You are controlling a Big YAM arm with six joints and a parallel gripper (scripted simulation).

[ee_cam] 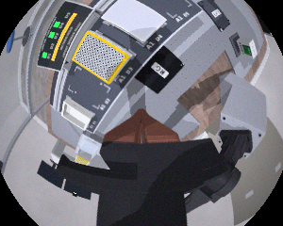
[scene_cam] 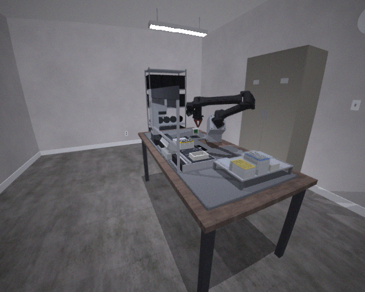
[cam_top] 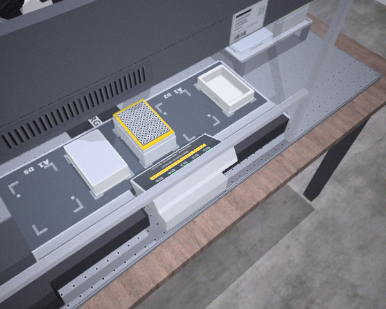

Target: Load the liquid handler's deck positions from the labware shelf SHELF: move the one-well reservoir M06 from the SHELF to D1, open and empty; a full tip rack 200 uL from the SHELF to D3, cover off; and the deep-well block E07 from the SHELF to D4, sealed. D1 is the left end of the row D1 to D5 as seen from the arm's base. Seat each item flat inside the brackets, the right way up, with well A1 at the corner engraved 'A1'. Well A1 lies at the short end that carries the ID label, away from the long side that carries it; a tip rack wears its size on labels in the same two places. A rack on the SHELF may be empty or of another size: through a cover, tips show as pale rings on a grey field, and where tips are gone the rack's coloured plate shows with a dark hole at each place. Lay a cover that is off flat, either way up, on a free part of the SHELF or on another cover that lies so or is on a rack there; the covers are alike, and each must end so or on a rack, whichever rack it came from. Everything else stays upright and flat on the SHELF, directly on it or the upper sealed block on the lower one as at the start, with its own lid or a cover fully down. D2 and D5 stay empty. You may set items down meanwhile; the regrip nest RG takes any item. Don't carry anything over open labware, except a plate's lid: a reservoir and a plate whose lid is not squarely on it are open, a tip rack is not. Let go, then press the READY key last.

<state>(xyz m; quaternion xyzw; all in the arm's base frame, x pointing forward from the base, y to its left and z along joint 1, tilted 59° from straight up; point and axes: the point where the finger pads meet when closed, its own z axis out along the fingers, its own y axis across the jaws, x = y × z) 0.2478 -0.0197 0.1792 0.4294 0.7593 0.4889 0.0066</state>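
Now: hand 16 cm past the green ready key, 42 cm to the left of it and 15 cm above it. The rest, counted from my hand: sealed deep-well block: 13 cm ahead, 11 cm to the right, 16 cm below; white one-well reservoir: 10 cm ahead, 26 cm to the left, 17 cm below; yellow tip rack: 11 cm ahead, 1 cm to the left, 13 cm below.
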